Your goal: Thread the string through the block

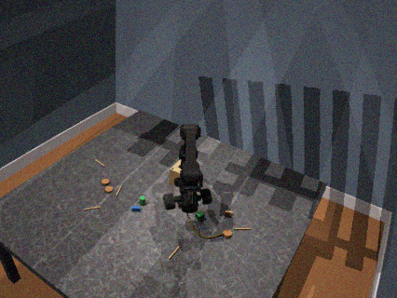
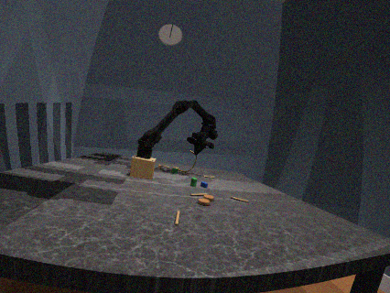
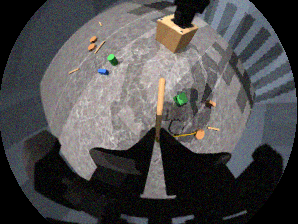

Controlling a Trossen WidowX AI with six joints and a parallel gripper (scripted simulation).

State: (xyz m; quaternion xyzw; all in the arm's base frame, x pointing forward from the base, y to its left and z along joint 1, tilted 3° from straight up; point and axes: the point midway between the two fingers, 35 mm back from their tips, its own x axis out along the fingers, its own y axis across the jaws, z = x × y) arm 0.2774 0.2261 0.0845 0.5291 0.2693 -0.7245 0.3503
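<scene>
Right now my gripper tip is 10 mm to the left of the thin wooden stick, 10 mm below it and 10 mm past it. Also, from my gripper tip: round wooden button (150 mm to the left, 130 mm below, 120 mm behind); green block (120 mm below, 110 mm behind); small wooden piece (220 mm behind, 130 mm below, 80 mm to the left).
</scene>
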